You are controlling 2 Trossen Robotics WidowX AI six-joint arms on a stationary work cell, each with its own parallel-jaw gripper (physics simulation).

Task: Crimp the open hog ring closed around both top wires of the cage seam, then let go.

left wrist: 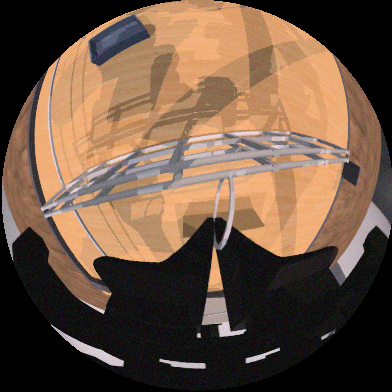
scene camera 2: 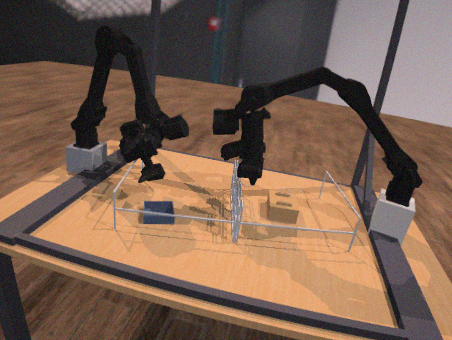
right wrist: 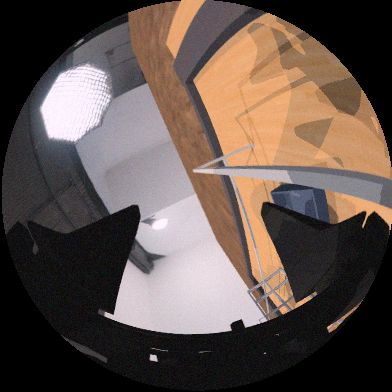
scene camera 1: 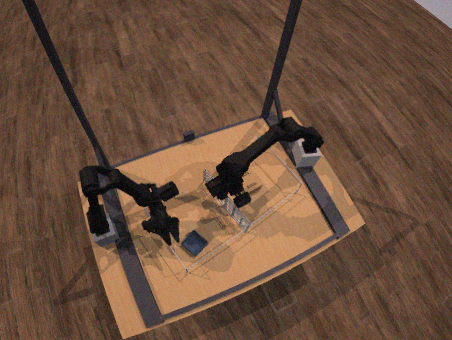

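Seen in the pictures: left gripper, fingertip midpoint: [left wrist: 213,222] [scene camera 2: 252,184] [scene camera 1: 233,189]; right gripper, fingertip midpoint: [scene camera 2: 132,168] [right wrist: 201,209] [scene camera 1: 174,244]; left arm's base at its link origin: [left wrist: 208,325] [scene camera 2: 397,199] [scene camera 1: 309,147]; right arm's base at its link origin: [scene camera 2: 86,144] [scene camera 1: 101,227].
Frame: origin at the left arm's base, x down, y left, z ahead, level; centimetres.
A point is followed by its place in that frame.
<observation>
The cage seam [scene camera 1: 234,212] @[x 5.8, y 25.1, z 39.6 cm] [scene camera 2: 236,210] @[x 4.6, y 29.1, z 37.5 cm] is an upright grey wire mesh in mid-table. Its two top wires run side by side across the left wrist view, the nearer wire [left wrist: 200,178] @[x 1.0, y 18.5, z 42.5 cm] lower in the picture. My left gripper [scene camera 2: 253,181] @[x 2.6, y 16.2, z 39.2 cm] [left wrist: 213,222] @[x 2.6, y 16.2, z 39.2 cm] is shut on the thin grey hog ring [left wrist: 232,205] @[x -0.2, y 17.1, z 42.2 cm], just right of the seam top in scene camera 2. The ring's far end meets the nearer wire in the left wrist view; whether they touch, and where the ring's gap is, I cannot tell. My right gripper [scene camera 1: 173,242] @[x -1.1, y 37.7, z 64.9 cm] [scene camera 2: 151,175] [right wrist: 201,209] @[x -1.1, y 37.7, z 64.9 cm] is open and empty, away from the seam.
A blue bin [scene camera 1: 195,243] @[x 11.2, y 35.2, z 57.1 cm] [scene camera 2: 159,219] @[x 10.1, y 38.2, z 54.7 cm] [left wrist: 120,40] @[x 9.0, y 32.2, z 55.0 cm] [right wrist: 300,200] @[x 11.2, y 36.6, z 58.3 cm] stands left of the seam in the scene views. A tan block [scene camera 2: 282,212] @[x 8.4, y 15.1, z 29.1 cm] stands right of it. Thin grey rods [scene camera 2: 300,228] @[x 5.6, y 24.8, z 21.5 cm] on posts run out from both sides of the seam.
</observation>
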